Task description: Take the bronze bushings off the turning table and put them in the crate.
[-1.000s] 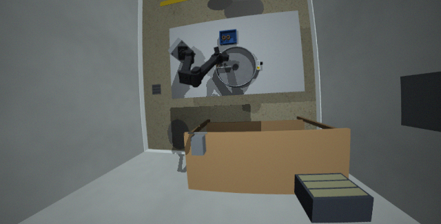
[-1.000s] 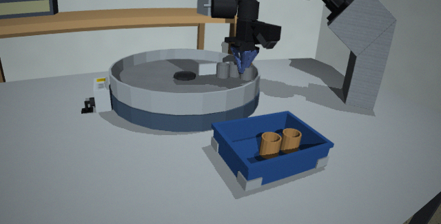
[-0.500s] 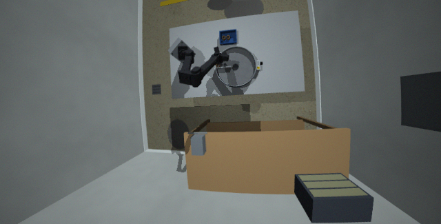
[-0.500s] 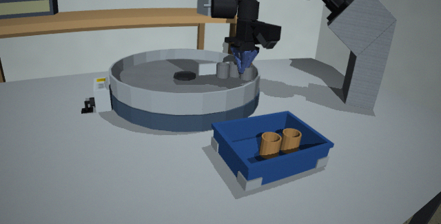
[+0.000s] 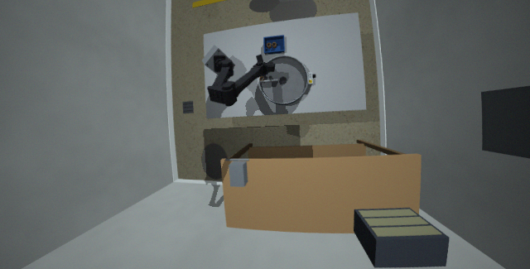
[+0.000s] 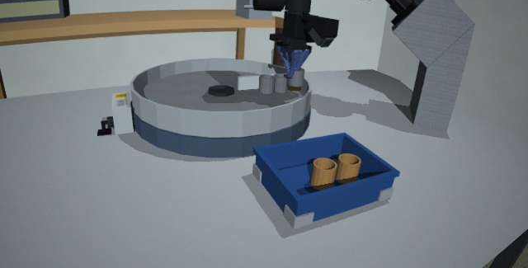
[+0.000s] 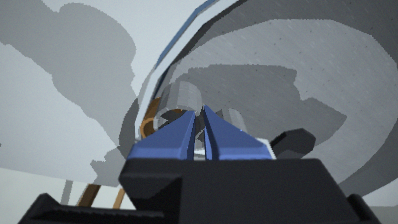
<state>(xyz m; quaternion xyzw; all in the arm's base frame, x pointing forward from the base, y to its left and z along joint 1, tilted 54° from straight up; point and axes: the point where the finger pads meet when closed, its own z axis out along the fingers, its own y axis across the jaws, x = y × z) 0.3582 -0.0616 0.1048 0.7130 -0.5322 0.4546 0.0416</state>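
My hand is 140 mm short of the turning table, 90 mm to the left of it and 50 mm above it. Round my hand: crate (140 mm ahead, 260 mm to the left, 80 mm below).
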